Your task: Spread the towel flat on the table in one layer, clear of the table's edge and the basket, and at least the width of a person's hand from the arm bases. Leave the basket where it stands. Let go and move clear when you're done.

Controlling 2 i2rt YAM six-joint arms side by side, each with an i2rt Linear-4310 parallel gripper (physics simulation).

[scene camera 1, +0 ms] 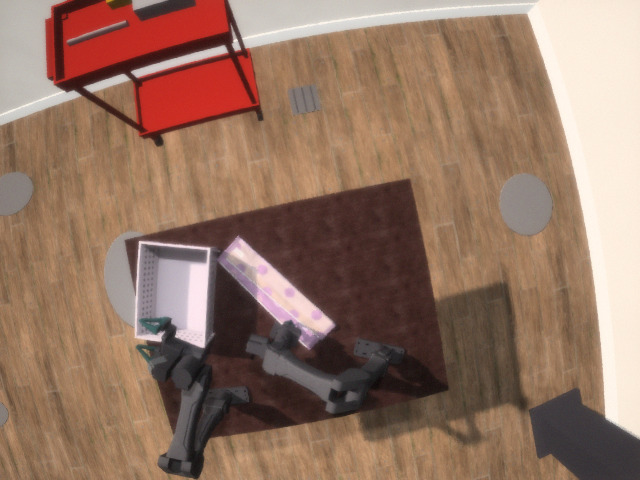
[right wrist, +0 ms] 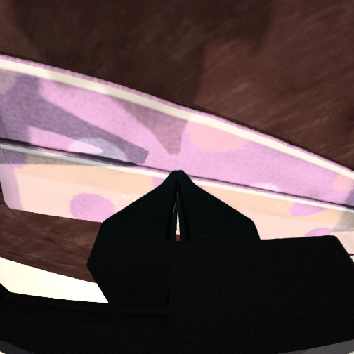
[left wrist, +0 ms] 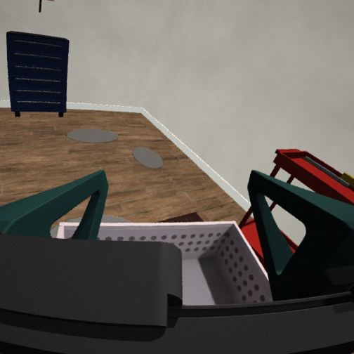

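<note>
The towel [scene camera 1: 288,292] [right wrist: 220,165] lies as a long folded strip, lilac and cream with purple dots, slanting across the brown table [scene camera 1: 372,268] [right wrist: 280,100]. Its upper left end is close beside the white basket [scene camera 1: 211,294] [left wrist: 150,232]. My left gripper [scene camera 1: 139,334] [left wrist: 177,177] is open and empty above the basket's lower left corner. My right gripper [right wrist: 177,178] is shut, its tips meeting over the towel's inner layer edge; no cloth shows clearly pinched between them. In scene camera 1 its fingers are hidden under the arm, near the towel's lower right end.
The basket stands at the table's left end. Both arm bases are along the table's lower edge. A red cart [scene camera 1: 191,98] [left wrist: 287,154] stands on the floor beyond the table. A blue cabinet [left wrist: 37,72] stands far back. A dark shape [scene camera 1: 589,434] is at the lower right.
</note>
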